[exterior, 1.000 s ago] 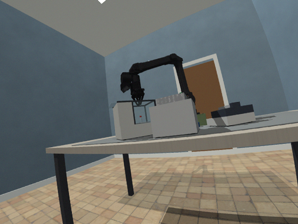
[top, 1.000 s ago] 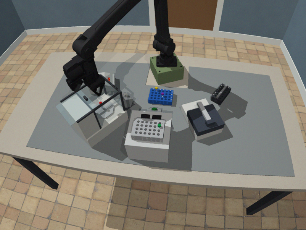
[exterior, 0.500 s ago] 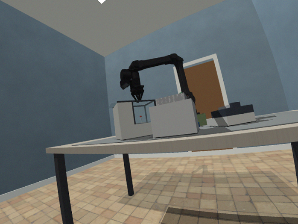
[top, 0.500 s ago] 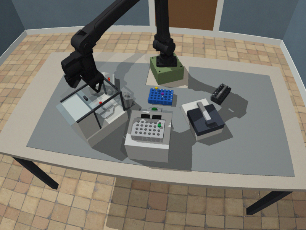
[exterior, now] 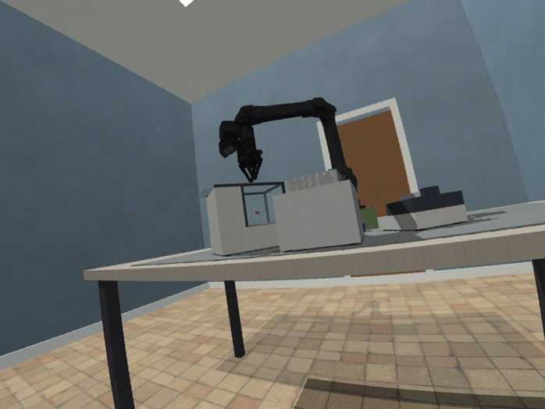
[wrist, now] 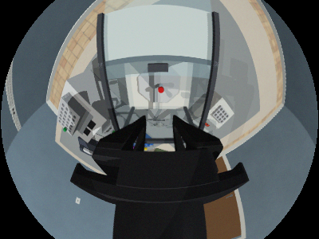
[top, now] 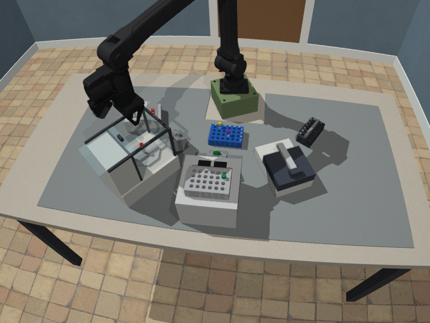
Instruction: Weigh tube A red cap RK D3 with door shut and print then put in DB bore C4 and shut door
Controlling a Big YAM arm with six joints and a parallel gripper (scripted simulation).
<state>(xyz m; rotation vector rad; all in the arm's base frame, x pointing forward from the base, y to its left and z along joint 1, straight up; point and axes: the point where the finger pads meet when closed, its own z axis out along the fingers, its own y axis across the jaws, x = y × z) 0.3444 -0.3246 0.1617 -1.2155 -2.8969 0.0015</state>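
My gripper is now 60 mm to the left of the balance door, 60 mm short of it and 40 mm above it. Round my hand: blue tube rack RK 290 mm to the left, 230 mm below, 140 mm behind; grey well block 240 mm to the left, 170 mm ahead, 100 mm below; spectrophotometer SP 490 mm to the left, 180 mm below, 20 mm ahead.
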